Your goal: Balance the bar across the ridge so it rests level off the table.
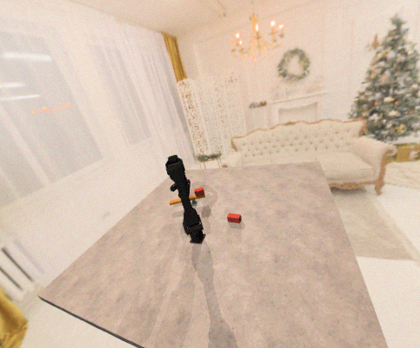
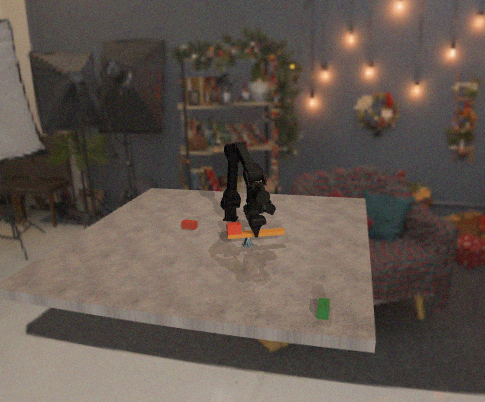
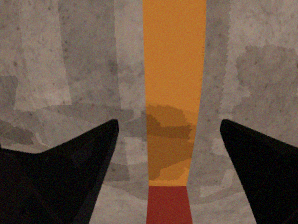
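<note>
Right now the small teal ridge is 3 cm to the right of my gripper tip, 3 cm below it and 1 cm ahead of it. Round my gripper tip: green block: 46 cm ahead, 32 cm to the left, 3 cm below; then red block: 34 cm to the right, 13 cm behind, 3 cm below.
</note>
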